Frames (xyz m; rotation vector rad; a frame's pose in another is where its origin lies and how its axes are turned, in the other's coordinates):
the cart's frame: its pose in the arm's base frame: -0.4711 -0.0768 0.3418 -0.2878 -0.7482 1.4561
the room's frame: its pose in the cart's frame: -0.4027 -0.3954 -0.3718 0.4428 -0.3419 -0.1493
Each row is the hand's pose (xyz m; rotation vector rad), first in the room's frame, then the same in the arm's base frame.
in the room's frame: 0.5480 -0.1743 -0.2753 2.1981 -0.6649 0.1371
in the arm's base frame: 0.2798 0.1713 0.3443 2.4970 0.8475 1.6393
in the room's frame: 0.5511 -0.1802 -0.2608 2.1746 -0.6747 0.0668
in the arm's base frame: 0.2826 0.1645 0.3584 2.4897 0.8175 1.5717
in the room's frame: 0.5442 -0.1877 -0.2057 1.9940 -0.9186 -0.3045
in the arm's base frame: 0.2800 0.1249 0.3980 2.5709 0.5018 1.1500
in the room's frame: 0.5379 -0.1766 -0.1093 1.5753 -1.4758 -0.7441
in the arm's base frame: 0.2512 0.0619 0.4663 2.6947 -0.1464 0.4894
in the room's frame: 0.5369 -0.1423 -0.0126 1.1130 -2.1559 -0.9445
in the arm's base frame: 0.1994 0.0044 0.5336 2.8070 -0.8312 -0.1726
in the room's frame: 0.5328 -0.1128 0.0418 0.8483 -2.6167 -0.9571
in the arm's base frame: 0.1604 -0.0300 0.5674 -2.7967 1.1918 0.6062
